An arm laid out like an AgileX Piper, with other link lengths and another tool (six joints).
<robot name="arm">
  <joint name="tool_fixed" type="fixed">
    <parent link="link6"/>
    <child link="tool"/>
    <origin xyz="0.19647 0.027 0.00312" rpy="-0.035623 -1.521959 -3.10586"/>
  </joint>
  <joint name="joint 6" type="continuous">
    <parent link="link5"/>
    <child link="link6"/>
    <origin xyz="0.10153 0 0.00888" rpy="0 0 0"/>
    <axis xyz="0.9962 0 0.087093"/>
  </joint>
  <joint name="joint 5" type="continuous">
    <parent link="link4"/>
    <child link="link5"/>
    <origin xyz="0 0 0" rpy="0 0 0"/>
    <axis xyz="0 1 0"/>
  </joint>
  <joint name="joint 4" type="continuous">
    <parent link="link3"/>
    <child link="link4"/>
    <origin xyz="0.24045 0 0.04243" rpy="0 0 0"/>
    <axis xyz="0.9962 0 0.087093"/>
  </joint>
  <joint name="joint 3" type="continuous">
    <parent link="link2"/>
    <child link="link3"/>
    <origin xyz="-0.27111 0 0.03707" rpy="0 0 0"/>
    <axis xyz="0 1 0"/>
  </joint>
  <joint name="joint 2" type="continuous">
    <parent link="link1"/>
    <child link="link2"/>
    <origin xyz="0 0 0" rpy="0 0 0"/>
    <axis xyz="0 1 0"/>
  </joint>
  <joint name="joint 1" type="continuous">
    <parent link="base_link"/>
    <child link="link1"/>
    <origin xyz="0 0 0.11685" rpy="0 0 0"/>
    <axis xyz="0 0 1"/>
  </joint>
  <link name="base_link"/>
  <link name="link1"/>
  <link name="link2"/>
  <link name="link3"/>
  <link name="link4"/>
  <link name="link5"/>
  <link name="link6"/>
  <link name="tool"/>
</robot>
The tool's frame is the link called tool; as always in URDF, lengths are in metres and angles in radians. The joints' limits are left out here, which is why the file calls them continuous.
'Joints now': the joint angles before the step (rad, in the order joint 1, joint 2, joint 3, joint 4, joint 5, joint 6). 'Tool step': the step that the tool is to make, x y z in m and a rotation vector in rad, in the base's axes. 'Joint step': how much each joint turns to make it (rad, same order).
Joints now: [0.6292 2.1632 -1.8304 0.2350 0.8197 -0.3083]
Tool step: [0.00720 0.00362 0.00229 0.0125 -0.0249 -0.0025]
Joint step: [0.0005 0.0035 -0.0021 -0.0009 -0.0291 -0.0040]
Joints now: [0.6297 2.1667 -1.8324 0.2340 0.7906 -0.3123]
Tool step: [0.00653 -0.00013 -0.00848 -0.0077 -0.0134 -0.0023]
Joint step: [0.0000 0.0208 -0.0021 -0.0131 -0.0256 0.0000]
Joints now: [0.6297 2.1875 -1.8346 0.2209 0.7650 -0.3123]
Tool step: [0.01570 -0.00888 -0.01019 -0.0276 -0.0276 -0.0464]
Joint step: [0.0000 0.0201 0.0002 -0.0779 -0.0359 0.0728]
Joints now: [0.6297 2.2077 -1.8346 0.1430 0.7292 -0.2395]
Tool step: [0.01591 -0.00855 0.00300 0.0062 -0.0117 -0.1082]
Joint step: [0.0000 -0.0028 0.0001 -0.0891 -0.0207 0.1562]
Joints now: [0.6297 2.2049 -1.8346 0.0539 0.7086 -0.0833]
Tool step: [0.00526 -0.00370 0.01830 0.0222 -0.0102 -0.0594]
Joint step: [0.0000 -0.0343 0.0001 -0.0359 0.0109 0.0834]
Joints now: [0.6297 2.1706 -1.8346 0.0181 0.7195 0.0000]
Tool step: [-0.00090 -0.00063 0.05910 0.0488 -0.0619 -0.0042]
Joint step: [0.0000 -0.1105 0.0000 -0.0008 0.0317 0.0061]
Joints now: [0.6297 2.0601 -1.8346 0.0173 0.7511 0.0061]
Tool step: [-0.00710 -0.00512 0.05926 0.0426 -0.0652 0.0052]
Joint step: [0.0000 -0.1149 0.0001 0.0000 0.0371 -0.0061]
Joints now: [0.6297 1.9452 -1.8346 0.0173 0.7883 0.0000]
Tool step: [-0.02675 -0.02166 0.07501 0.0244 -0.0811 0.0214]
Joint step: [0.0000 -0.1817 0.0186 -0.0068 0.0835 -0.0296]
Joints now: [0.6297 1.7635 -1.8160 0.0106 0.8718 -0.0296]
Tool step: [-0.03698 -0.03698 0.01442 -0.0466 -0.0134 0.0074]
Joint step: [0.0000 -0.1735 0.1411 -0.0322 0.0490 -0.0187]
